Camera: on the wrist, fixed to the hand. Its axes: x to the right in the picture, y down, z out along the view.
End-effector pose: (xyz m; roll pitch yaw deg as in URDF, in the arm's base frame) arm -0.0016 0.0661 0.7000 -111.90 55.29 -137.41
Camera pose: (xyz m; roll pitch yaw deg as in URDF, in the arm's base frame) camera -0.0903 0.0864 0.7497 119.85 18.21 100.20
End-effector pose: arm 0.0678 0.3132 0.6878 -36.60 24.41 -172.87
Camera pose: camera 0.0897 0.4040 0.6429 53.46 56.17 -34.96
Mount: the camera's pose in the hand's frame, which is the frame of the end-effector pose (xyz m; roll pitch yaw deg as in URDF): -0.0115 -0.0376 -0.0959 2.25 31.46 92.21
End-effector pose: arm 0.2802 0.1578 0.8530 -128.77 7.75 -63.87
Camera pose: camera 0.2345 0.1347 0.9431 172.21 19.28 -158.62
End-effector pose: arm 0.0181 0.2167 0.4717 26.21 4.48 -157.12
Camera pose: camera 0.0394 0.2163 0.3703 5.77 5.10 -64.82
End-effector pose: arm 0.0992 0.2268 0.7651 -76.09 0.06 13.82
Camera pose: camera 0.1124 0.1249 0.7786 174.97 72.33 -82.59
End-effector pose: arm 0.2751 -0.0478 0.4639 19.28 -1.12 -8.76
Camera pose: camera 0.2651 -0.0501 0.3608 0.36 12.23 82.93
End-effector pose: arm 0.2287 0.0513 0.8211 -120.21 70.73 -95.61
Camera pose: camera 0.1580 -0.0145 0.8586 108.13 7.20 146.88
